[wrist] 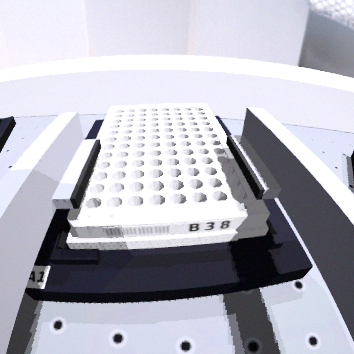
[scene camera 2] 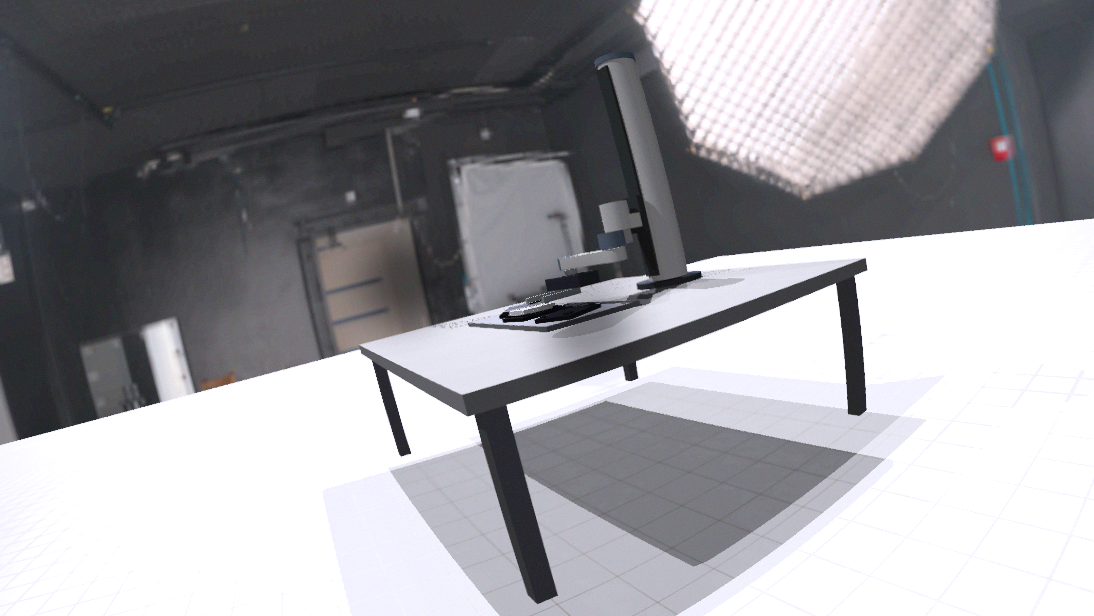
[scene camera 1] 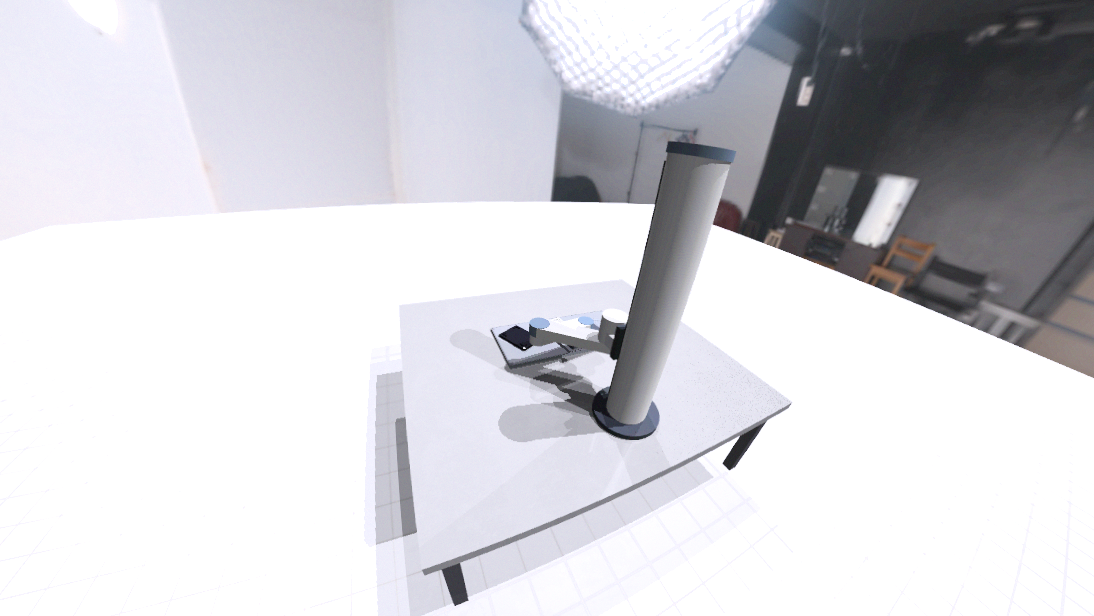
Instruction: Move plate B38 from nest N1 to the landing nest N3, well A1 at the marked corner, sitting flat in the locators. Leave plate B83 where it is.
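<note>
Plate B38 (wrist: 157, 175), white with many wells, sits in a dark nest (wrist: 175, 277) in the wrist view, its B38 label facing the camera. It looks flat; the gripper hides part of its sides. An A1 tag (wrist: 39, 276) marks the nest's front left corner. My gripper (wrist: 163, 124) is shut with nothing held; its black pads line up with the plate's long edges, and seem to be above it. The nest's number is not readable. A white plate (scene camera 2: 526, 310) shows low in scene camera 2; I cannot tell which it is. No B83 label is readable.
Edges of other dark nests (wrist: 6, 131) (wrist: 351, 170) show left and right in the wrist view. A dark nest (scene camera 1: 515, 336) lies at the left of the board. The arm's column (scene camera 1: 669, 290) (scene camera 2: 650, 168) stands on the table (scene camera 1: 489, 474) (scene camera 2: 428, 359).
</note>
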